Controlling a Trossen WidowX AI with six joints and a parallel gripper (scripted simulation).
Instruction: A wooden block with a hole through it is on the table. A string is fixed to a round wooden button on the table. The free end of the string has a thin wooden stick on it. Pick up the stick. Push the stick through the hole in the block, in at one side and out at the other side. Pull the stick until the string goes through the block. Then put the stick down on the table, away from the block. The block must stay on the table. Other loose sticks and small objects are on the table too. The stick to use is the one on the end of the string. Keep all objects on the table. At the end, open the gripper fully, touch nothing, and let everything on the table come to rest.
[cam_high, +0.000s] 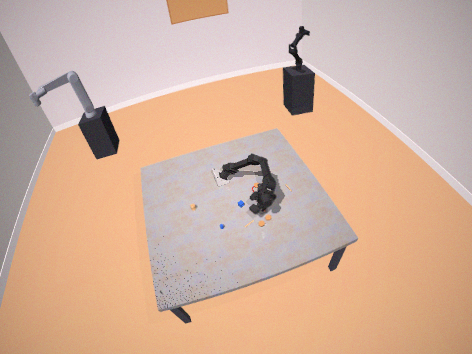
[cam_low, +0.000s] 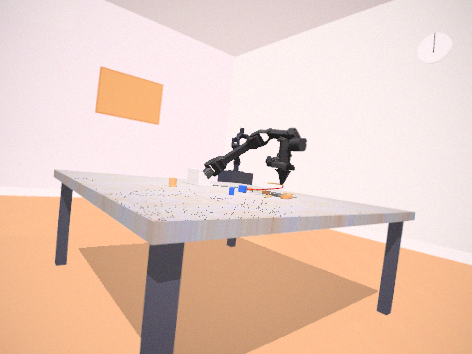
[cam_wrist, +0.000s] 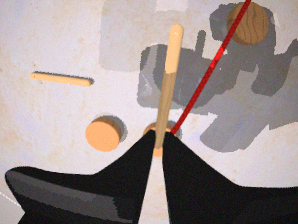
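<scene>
My gripper tip is 140 mm past the blue block, 120 mm to the left of it and 40 mm above it. Round my gripper tip: round wooden button: 280 mm behind, 30 mm to the left, 50 mm below; wooden block: 200 mm behind, 450 mm to the right, 40 mm below; short stick: 290 mm behind, 100 mm to the left, 50 mm below.
</scene>
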